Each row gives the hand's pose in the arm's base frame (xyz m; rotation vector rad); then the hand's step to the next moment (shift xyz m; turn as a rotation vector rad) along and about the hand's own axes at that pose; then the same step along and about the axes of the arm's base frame.
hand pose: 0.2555 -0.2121 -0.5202 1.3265 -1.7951 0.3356
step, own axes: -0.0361 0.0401 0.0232 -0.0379 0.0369 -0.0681
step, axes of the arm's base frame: -0.0437 0.0244 -0.0307 0.0024 0.0834 0.0216
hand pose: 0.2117 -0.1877 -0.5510 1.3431 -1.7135 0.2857
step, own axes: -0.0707 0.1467 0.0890 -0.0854 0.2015 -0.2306
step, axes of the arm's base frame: -0.1721 0.0433 -0.0542 -0.0576 0.2837 0.1314
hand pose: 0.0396 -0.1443 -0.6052 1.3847 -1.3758 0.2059
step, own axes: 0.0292 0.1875 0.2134 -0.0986 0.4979 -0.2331
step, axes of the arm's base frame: -0.2538 -0.1223 0.0468 -0.2915 0.3813 0.2856
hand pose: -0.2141 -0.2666 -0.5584 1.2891 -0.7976 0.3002
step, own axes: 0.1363 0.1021 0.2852 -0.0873 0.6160 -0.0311
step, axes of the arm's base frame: -0.0689 -0.2673 0.1848 -0.4284 0.2243 0.3927
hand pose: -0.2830 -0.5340 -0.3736 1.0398 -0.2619 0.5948
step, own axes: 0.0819 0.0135 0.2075 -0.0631 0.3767 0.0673
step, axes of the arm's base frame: 0.0737 -0.1473 0.1510 -0.2637 0.0591 0.2782
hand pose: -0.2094 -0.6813 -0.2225 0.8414 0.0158 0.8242
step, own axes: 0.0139 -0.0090 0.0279 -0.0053 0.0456 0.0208
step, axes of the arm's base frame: 0.0244 -0.0126 0.0172 -0.0262 0.0004 0.0430
